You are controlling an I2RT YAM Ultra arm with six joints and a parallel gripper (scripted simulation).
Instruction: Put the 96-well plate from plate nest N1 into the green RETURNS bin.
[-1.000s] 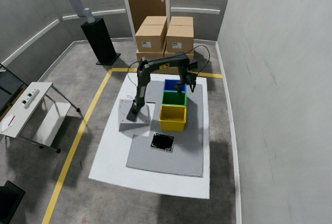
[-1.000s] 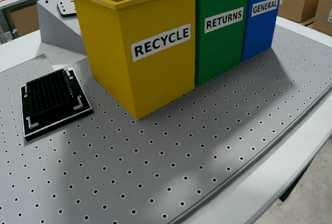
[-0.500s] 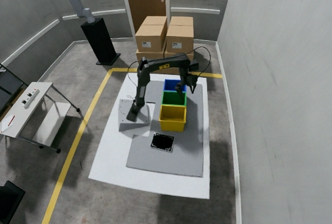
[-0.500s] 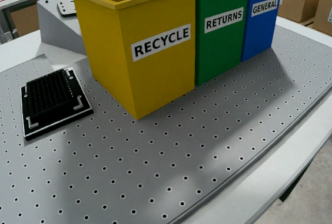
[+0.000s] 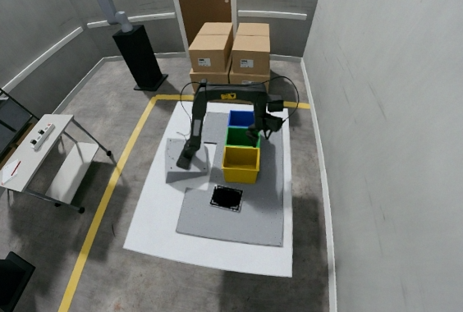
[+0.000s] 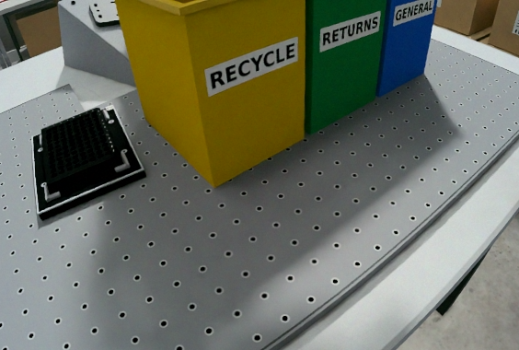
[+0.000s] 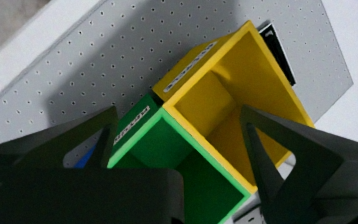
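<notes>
The black 96-well plate lies 240 mm to the right of my hand, 220 mm below it and 120 mm behind it. Round my hand: green RETURNS bin: 150 mm below, 100 mm behind, 60 mm to the left; then blue general bin: 190 mm to the left, 150 mm below, 120 mm behind; then yellow RECYCLE bin: 150 mm below, 80 mm behind, 70 mm to the right.
</notes>
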